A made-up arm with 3 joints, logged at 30 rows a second.
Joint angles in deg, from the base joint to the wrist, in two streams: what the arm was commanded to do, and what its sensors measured. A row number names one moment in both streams.
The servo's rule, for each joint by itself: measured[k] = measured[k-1] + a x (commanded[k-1-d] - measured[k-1]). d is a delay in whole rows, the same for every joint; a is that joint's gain. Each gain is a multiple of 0.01, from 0.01 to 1. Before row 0 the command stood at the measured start. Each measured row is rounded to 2 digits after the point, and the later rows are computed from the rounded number. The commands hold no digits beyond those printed.
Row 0, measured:
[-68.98 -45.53 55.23]
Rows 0 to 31, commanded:
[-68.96 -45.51 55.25]
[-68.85 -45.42 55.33]
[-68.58 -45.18 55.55]
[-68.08 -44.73 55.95]
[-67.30 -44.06 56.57]
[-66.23 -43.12 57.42]
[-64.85 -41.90 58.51]
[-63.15 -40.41 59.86]
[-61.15 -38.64 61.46]
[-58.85 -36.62 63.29]
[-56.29 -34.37 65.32]
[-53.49 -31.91 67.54]
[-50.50 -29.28 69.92]
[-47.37 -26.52 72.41]
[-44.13 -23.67 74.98]
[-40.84 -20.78 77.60]
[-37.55 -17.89 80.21]
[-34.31 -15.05 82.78]
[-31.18 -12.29 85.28]
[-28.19 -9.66 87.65]
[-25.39 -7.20 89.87]
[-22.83 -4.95 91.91]
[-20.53 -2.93 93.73]
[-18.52 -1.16 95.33]
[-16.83 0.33 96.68]
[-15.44 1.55 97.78]
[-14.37 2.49 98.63]
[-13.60 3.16 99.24]
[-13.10 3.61 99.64]
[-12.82 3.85 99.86]
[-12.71 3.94 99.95]
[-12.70 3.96 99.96]
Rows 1 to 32, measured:
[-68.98 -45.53 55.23]
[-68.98 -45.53 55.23]
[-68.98 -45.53 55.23]
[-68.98 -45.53 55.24]
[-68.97 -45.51 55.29]
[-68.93 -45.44 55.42]
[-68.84 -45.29 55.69]
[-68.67 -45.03 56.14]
[-68.40 -44.63 56.79]
[-68.01 -44.06 57.67]
[-67.48 -43.29 58.79]
[-66.78 -42.31 60.15]
[-65.91 -41.12 61.75]
[-64.85 -39.70 63.57]
[-63.60 -38.06 65.59]
[-62.16 -36.22 67.80]
[-60.53 -34.18 70.15]
[-58.73 -31.97 72.61]
[-56.76 -29.62 75.15]
[-54.65 -27.16 77.73]
[-52.41 -24.62 80.31]
[-50.07 -22.03 82.84]
[-47.66 -19.43 85.29]
[-45.21 -16.86 87.63]
[-42.75 -14.36 89.81]
[-40.31 -11.96 91.81]
[-37.91 -9.69 93.61]
[-35.59 -7.59 95.18]
[-33.37 -5.67 96.51]
[-31.28 -3.96 97.59]
[-29.34 -2.46 98.43]
[-27.55 -1.19 99.05]
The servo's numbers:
d 3
a 0.11 0.21 0.51

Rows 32 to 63, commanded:
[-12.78 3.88 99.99]
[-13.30 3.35 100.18]
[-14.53 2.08 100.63]
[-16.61 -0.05 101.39]
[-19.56 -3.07 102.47]
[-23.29 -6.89 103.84]
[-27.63 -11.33 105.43]
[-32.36 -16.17 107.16]
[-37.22 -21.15 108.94]
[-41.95 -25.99 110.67]
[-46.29 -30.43 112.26]
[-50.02 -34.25 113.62]
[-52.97 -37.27 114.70]
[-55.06 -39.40 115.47]
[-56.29 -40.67 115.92]
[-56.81 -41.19 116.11]
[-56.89 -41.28 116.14]
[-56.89 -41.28 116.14]
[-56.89 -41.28 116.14]
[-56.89 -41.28 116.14]
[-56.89 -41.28 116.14]
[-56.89 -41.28 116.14]
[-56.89 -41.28 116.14]
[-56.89 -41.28 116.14]
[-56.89 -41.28 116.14]
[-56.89 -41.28 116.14]
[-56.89 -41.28 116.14]
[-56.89 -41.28 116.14]
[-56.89 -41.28 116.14]
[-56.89 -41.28 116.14]
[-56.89 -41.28 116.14]
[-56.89 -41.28 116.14]
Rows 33 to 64, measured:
[-25.93 -0.13 99.46]
[-24.48 0.72 99.71]
[-23.18 1.40 99.84]
[-22.04 1.92 99.92]
[-21.08 2.22 100.05]
[-20.36 2.19 100.35]
[-19.95 1.72 100.88]
[-19.91 0.71 101.69]
[-20.28 -0.89 102.79]
[-21.09 -3.08 104.14]
[-22.33 -5.83 105.68]
[-23.97 -9.05 107.34]
[-25.95 -12.61 109.04]
[-28.19 -16.35 110.68]
[-30.59 -20.11 112.18]
[-33.05 -23.71 113.47]
[-35.47 -27.00 114.49]
[-37.76 -29.87 115.22]
[-39.86 -32.25 115.67]
[-41.73 -34.15 115.91]
[-43.40 -35.65 116.03]
[-44.88 -36.83 116.09]
[-46.20 -37.76 116.12]
[-47.38 -38.50 116.13]
[-48.43 -39.08 116.14]
[-49.36 -39.54 116.14]
[-50.19 -39.91 116.14]
[-50.93 -40.20 116.14]
[-51.59 -40.43 116.14]
[-52.17 -40.61 116.14]
[-52.69 -40.75 116.14]
[-53.15 -40.86 116.14]

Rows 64 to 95, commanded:
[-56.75 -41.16 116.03]
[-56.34 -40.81 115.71]
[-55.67 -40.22 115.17]
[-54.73 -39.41 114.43]
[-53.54 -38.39 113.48]
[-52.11 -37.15 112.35]
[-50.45 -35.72 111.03]
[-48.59 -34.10 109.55]
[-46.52 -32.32 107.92]
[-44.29 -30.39 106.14]
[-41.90 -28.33 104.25]
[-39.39 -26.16 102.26]
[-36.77 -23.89 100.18]
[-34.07 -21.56 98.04]
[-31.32 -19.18 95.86]
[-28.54 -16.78 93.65]
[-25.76 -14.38 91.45]
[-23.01 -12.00 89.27]
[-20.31 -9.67 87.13]
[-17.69 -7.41 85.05]
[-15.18 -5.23 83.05]
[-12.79 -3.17 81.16]
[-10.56 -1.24 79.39]
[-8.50 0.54 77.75]
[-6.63 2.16 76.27]
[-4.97 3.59 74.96]
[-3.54 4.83 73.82]
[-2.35 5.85 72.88]
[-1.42 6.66 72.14]
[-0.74 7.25 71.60]
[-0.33 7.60 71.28]
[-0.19 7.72 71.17]
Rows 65 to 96, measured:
[-53.56 -40.95 116.14]
[-53.93 -41.02 116.14]
[-54.26 -41.07 116.14]
[-54.53 -41.09 116.08]
[-54.73 -41.03 115.89]
[-54.83 -40.86 115.52]
[-54.82 -40.56 114.96]
[-54.68 -40.10 114.21]
[-54.40 -39.48 113.26]
[-53.97 -38.69 112.12]
[-53.38 -37.73 110.81]
[-52.63 -36.59 109.34]
[-51.71 -35.29 107.71]
[-50.63 -33.83 105.95]
[-49.39 -32.22 104.07]
[-48.00 -30.47 102.09]
[-46.47 -28.60 100.02]
[-44.80 -26.62 97.90]
[-43.01 -24.55 95.73]
[-41.11 -22.41 93.55]
[-39.12 -20.22 91.37]
[-37.05 -18.00 89.21]
[-34.92 -15.78 87.09]
[-32.75 -13.56 85.03]
[-30.55 -11.38 83.06]
[-28.35 -9.25 81.19]
[-26.17 -7.19 79.44]
[-24.02 -5.23 77.82]
[-21.92 -3.38 76.36]
[-19.90 -1.66 75.06]
[-17.97 -0.08 73.95]
[-16.15 1.34 73.03]

